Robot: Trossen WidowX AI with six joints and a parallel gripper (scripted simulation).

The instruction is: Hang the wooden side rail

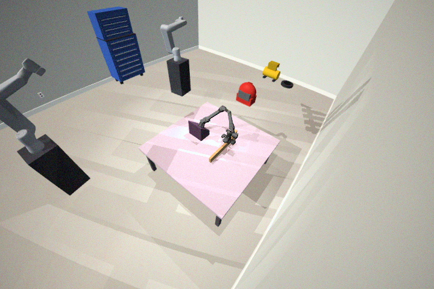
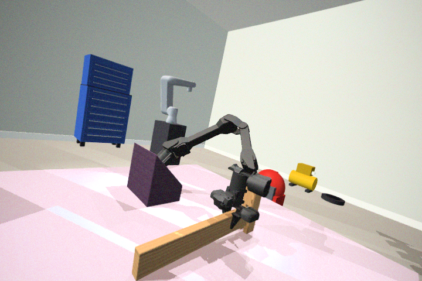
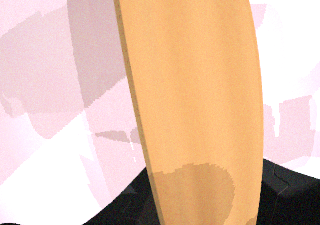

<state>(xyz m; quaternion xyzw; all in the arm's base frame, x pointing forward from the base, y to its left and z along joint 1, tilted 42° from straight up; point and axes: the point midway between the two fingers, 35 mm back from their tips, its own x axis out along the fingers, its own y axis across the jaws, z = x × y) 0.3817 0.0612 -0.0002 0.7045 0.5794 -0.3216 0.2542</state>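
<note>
The headboard post is 12 cm to the left of my gripper tip, 4 cm above it and 2 cm ahead of it.
</note>
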